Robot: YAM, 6 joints.
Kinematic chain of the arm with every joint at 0, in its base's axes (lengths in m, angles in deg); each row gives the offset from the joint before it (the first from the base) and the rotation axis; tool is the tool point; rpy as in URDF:
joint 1: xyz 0 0 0.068 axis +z
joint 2: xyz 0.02 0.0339 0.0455 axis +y
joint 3: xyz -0.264 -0.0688 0 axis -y
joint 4: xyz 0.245 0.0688 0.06 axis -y
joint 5: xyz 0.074 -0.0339 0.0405 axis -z
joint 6: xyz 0.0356 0 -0.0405 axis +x
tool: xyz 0 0 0 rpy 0 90 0
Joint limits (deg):
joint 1: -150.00..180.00
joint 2: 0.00..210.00
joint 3: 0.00..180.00
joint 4: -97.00..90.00
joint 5: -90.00..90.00
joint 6: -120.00..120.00
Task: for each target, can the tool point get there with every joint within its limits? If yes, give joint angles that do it. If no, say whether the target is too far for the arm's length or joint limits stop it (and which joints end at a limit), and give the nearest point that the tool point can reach.
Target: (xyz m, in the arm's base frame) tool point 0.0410 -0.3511 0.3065
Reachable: yes | joints -83.29 89.01 52.19 51.56 0.45 -75.73
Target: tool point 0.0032 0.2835 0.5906
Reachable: yes | joints 82.44 97.42 138.92 -36.00 -73.63 47.07
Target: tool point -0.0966 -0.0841 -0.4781
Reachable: no: joint limits stop it (at a limit: joint 2) | nearest point -0.1183 -0.1030 -0.3685 | short by 0.113 m
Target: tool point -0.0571 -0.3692 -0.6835
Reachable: no: too far | nearest point -0.0482 -0.3117 -0.3741 | short by 0.315 m
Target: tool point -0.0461 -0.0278 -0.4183
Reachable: no: joint limits stop it (at a limit: joint 2) | nearest point -0.0772 -0.0465 -0.3438 | short by 0.083 m
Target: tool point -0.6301 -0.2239 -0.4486
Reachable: no: too far | nearest point -0.4367 -0.2352 -0.2784 | short by 0.258 m
